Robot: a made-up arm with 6 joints. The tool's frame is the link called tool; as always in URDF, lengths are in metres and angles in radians. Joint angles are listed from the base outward.
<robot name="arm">
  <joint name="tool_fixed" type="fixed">
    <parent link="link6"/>
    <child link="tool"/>
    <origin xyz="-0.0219 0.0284 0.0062" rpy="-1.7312 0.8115 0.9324"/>
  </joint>
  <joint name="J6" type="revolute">
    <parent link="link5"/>
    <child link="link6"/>
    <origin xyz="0.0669 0.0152 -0.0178" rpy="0 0 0"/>
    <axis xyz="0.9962 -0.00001 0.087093"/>
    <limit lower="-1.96" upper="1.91"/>
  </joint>
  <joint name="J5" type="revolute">
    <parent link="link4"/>
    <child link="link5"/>
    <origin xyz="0.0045 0.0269 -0.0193" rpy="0 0 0"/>
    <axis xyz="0.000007 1 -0.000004"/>
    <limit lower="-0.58" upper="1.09"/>
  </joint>
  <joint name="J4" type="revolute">
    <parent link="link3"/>
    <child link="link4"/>
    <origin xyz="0.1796 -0.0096 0.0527" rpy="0 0 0"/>
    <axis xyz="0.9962 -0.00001 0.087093"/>
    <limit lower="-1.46" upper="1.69"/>
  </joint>
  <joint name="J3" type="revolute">
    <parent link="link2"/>
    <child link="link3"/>
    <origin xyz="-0.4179 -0.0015 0.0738" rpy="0 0 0"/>
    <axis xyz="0.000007 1 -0.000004"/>
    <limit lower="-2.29" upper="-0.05"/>
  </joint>
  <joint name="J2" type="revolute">
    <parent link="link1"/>
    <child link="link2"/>
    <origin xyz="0.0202 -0.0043 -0.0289" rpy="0 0 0"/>
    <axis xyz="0.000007 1 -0.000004"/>
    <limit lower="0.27" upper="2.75"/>
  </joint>
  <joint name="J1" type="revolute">
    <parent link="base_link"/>
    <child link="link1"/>
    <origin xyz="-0.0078 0.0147 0.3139" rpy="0 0 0"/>
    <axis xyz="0 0 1"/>
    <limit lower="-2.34" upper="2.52"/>
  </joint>
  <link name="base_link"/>
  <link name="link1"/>
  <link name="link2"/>
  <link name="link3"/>
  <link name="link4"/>
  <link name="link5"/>
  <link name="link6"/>
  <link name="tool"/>
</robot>
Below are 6 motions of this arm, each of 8 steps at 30 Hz.
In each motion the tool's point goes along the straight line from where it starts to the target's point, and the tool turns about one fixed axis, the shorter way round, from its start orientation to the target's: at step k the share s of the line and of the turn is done. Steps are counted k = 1, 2, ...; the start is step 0. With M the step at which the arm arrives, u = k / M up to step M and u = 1 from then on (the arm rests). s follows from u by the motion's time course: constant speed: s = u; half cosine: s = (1 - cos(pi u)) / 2; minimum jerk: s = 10 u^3 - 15 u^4 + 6 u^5.
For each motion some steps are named. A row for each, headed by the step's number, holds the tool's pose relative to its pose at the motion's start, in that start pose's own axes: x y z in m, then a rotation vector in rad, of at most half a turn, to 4 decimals.
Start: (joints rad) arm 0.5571 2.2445 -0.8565 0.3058 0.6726 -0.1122
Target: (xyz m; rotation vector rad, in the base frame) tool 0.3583 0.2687 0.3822 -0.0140 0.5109 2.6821
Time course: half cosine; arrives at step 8
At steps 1, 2, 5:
1: -0.0027 0.0004 0.0007 -0.0059 0.0016 -0.0085
2: -0.0102 0.0015 0.0028 -0.0228 0.0063 -0.0327
5: -0.0483 0.0069 0.0132 -0.1079 0.0296 -0.1546

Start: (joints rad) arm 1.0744 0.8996 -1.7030 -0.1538 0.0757 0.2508
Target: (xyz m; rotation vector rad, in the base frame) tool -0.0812 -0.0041 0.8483 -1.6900 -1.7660 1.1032
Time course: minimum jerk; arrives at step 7
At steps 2, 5, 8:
2: -0.0016 -0.0031 0.0009 0.0101 0.0074 0.0012
5: -0.0093 -0.0182 0.0051 0.0597 0.0436 0.0069
8: -0.0109 -0.0213 0.0059 0.0698 0.0510 0.0081

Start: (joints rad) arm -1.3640 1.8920 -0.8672 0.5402 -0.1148 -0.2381
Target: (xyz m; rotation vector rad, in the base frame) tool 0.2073 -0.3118 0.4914 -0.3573 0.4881 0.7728
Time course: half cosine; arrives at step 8
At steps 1, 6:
1: 0.0025 -0.0002 0.0020 0.0002 -0.0082 0.0082
6: 0.0554 -0.0055 0.0453 0.0036 -0.1846 0.1845

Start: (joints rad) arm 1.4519 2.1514 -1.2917 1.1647 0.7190 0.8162
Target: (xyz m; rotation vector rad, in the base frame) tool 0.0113 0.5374 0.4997 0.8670 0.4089 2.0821
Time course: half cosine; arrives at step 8
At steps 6, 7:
6: 0.0017 -0.0001 0.0104 0.0125 -0.1162 -0.0981
7: 0.0019 -0.0001 0.0117 0.0141 -0.1310 -0.1106

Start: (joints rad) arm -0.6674 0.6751 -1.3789 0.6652 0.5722 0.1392
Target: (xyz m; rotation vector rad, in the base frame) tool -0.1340 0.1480 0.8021 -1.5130 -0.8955 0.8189
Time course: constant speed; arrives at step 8
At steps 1, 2, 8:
1: -0.0064 -0.0011 0.0054 -0.0162 -0.0316 -0.0234
2: -0.0129 -0.0022 0.0108 -0.0324 -0.0631 -0.0467
8: -0.0514 -0.0088 0.0433 -0.1297 -0.2526 -0.1869

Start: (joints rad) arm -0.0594 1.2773 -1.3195 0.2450 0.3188 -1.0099
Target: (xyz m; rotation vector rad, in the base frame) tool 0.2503 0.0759 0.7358 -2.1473 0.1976 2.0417
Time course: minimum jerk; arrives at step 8
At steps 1, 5, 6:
1: -0.0002 -0.0005 -0.0011 -0.0018 -0.0026 -0.0017
5: -0.0070 -0.0211 -0.0481 -0.0835 -0.1152 -0.0760
6: -0.0087 -0.0261 -0.0595 -0.1033 -0.1425 -0.0940

